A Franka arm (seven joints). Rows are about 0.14 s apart.
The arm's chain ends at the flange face. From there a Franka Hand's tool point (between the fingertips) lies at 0.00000 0.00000 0.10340 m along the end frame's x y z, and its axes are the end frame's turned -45 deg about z.
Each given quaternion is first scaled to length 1.
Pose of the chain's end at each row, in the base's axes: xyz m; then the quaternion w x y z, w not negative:
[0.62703 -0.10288 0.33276 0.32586 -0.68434 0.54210 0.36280]
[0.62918 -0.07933 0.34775 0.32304 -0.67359 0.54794 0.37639]
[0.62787 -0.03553 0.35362 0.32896 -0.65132 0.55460 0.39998]
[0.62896 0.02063 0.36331 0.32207 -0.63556 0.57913 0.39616]
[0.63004 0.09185 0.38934 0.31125 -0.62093 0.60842 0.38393]
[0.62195 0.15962 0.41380 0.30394 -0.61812 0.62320 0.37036]
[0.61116 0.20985 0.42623 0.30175 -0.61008 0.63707 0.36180]
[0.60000 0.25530 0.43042 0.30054 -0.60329 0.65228 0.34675]
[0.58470 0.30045 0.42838 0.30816 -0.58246 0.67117 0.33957]
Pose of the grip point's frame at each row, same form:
[0.61222 -0.01609 0.27854 0.43989 -0.83970 0.23895 0.21048]
[0.61335 0.00832 0.29523 0.44249 -0.83201 0.24846 0.22412]
[0.61172 0.05465 0.30568 0.45699 -0.81398 0.26313 0.24365]
[0.61546 0.11041 0.31382 0.44916 -0.80880 0.29183 0.24275]
[0.61990 0.18012 0.33646 0.43448 -0.80649 0.32449 0.23559]
[0.61378 0.24620 0.35787 0.42254 -0.80956 0.33922 0.22586]
[0.60527 0.29559 0.36873 0.41723 -0.80743 0.35511 0.21878]
[0.59728 0.33957 0.37056 0.41036 -0.80699 0.37176 0.20534]
[0.58657 0.38470 0.36846 0.41465 -0.79497 0.39718 0.19579]

